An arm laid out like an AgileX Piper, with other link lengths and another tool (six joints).
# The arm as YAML. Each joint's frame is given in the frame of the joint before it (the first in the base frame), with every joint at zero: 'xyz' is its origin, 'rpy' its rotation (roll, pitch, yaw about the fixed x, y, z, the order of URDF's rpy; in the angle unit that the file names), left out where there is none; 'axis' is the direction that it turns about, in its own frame. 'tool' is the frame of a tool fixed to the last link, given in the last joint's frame.
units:
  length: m
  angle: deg
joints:
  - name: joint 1
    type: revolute
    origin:
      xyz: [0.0, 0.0, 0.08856]
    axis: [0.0, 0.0, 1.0]
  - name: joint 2
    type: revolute
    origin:
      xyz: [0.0, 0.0, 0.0]
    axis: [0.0, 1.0, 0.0]
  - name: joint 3
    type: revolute
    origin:
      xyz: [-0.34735, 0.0, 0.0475]
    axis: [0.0, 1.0, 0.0]
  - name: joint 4
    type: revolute
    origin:
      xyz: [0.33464, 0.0, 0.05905]
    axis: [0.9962, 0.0, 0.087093]
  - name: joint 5
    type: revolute
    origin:
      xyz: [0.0, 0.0, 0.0]
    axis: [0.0, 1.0, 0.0]
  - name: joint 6
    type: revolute
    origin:
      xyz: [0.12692, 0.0, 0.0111]
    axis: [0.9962, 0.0, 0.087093]
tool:
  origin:
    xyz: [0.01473, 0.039, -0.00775]
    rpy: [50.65, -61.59, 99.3]
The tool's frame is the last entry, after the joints.
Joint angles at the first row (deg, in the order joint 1, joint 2, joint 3, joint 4, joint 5, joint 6):
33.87 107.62 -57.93 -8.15 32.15 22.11
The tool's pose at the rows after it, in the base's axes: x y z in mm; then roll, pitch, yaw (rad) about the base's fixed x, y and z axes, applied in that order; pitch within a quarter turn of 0, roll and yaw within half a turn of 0:
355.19 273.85 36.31 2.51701 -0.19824 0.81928
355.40 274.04 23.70 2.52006 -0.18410 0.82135
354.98 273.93 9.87 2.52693 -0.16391 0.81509
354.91 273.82 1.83 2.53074 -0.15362 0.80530
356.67 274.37 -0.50 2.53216 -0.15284 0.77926
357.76 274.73 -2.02 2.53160 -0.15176 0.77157
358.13 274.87 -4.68 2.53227 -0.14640 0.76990
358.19 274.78 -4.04 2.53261 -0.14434 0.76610
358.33 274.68 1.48 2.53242 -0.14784 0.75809
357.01 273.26 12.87 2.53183 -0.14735 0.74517
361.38 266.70 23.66 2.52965 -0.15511 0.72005
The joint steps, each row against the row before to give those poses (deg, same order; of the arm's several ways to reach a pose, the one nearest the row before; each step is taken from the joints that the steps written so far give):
0.00 1.63 0.00 -0.06 -0.84 0.08
0.00 1.67 0.00 -0.18 -0.85 0.06
0.00 1.85 -0.05 -0.02 -0.56 0.37
0.00 1.07 -0.01 -0.13 -0.39 0.68
0.00 0.42 -0.18 -0.39 -0.04 1.81
0.01 0.30 -0.17 -0.24 -0.02 0.65
-0.01 0.43 -0.17 -0.05 0.06 0.13
0.00 -0.06 -0.06 0.00 0.26 0.19
0.00 -0.74 0.00 0.05 0.56 0.36
0.00 -1.61 0.12 0.12 1.59 0.51
-0.95 -1.45 0.00 0.00 1.03 0.40

